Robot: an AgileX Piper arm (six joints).
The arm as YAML. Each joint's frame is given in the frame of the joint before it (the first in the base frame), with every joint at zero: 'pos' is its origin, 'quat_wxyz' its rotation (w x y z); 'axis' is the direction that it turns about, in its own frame. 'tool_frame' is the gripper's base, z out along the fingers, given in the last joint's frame.
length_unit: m
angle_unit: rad
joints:
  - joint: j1
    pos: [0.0, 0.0, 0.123]
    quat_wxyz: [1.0, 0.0, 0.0, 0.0]
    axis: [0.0, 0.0, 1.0]
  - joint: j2
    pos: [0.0, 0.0, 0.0]
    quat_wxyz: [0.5, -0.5, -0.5, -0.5]
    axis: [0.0, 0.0, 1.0]
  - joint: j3
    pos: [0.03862, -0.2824, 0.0]
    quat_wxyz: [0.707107, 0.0, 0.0, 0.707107]
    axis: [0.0, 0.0, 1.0]
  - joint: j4
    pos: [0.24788, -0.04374, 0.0]
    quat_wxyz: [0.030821, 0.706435, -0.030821, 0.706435]
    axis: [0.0, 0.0, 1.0]
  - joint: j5
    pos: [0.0, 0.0, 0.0]
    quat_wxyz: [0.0, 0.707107, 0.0, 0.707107]
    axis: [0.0, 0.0, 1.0]
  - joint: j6
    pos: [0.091, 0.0, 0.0]
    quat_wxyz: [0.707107, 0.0, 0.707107, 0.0]
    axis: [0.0, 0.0, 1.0]
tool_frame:
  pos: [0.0, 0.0, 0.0]
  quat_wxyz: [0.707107, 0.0, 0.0, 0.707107]
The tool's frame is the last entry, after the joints.
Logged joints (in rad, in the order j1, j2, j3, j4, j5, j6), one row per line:
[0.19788, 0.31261, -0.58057, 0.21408, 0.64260, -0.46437]
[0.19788, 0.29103, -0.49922, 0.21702, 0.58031, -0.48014]
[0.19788, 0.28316, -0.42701, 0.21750, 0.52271, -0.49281]
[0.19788, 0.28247, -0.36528, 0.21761, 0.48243, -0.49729]
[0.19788, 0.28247, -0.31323, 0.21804, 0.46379, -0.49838]
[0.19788, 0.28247, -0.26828, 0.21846, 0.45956, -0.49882]
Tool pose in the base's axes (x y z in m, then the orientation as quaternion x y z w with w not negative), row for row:
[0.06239, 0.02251, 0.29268, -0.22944, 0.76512, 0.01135, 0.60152]
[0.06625, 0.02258, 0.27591, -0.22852, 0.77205, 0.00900, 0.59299]
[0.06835, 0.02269, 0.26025, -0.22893, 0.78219, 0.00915, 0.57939]
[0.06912, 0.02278, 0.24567, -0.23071, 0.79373, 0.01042, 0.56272]
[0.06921, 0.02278, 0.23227, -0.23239, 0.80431, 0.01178, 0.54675]
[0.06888, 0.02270, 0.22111, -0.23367, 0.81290, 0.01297, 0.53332]
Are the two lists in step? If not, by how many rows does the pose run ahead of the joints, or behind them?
The pose runs 2 rows ahead of the joints: the pose in row i belongs to the joints in row i + 2.
